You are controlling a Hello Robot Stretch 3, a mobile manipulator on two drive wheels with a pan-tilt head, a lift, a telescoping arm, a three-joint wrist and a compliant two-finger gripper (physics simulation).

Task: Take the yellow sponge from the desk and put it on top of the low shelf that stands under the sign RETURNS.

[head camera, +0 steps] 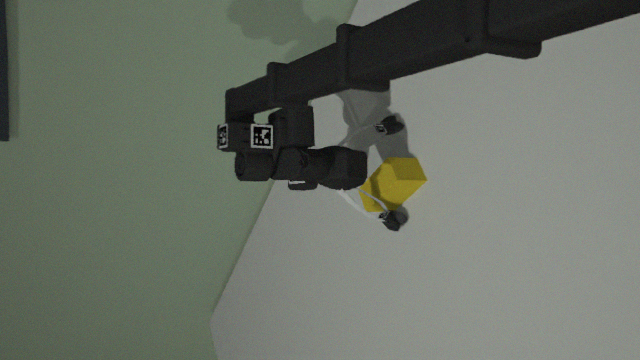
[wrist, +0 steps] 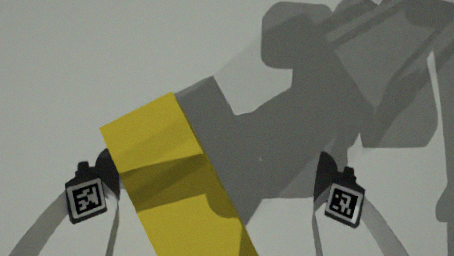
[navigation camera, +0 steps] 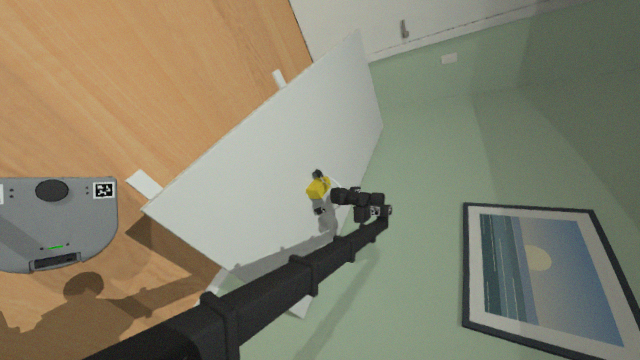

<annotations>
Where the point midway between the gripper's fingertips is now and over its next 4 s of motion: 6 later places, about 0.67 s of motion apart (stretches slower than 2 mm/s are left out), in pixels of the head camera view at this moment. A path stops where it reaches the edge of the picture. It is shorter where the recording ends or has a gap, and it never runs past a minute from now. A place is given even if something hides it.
My gripper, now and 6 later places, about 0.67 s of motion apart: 399,173; 398,172; 396,154; 396,150; 369,147; 351,146; 355,146
</annotations>
